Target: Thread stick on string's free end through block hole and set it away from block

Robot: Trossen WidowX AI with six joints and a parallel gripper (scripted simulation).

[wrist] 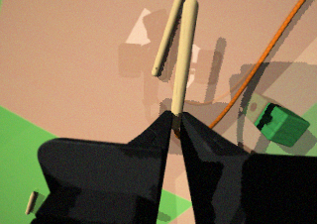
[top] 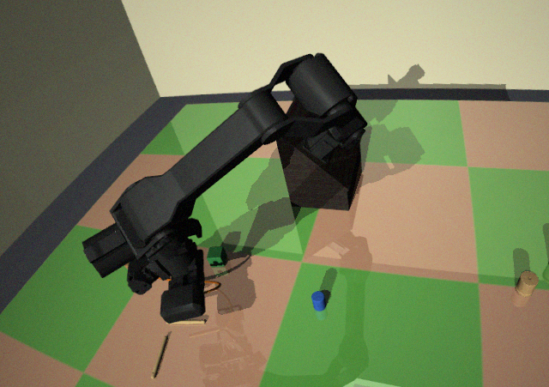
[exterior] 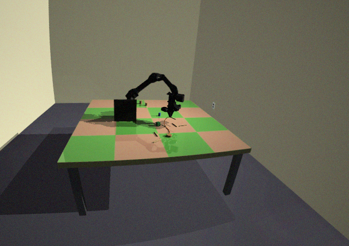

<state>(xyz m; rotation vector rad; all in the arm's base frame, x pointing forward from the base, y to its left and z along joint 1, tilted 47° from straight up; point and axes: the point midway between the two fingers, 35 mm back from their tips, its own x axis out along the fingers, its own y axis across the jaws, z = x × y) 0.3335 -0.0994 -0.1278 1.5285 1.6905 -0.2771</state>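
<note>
Now: gripper tip 10 mm short of the thin stick and 10 mm to the left of it. Also, from my gripper tip: green block (120 mm behind, 30 mm to the right, 50 mm below); round wooden button (90 mm behind, 240 mm to the right, 50 mm below); blue cylinder (40 mm behind, 200 mm to the left, 40 mm below).
</note>
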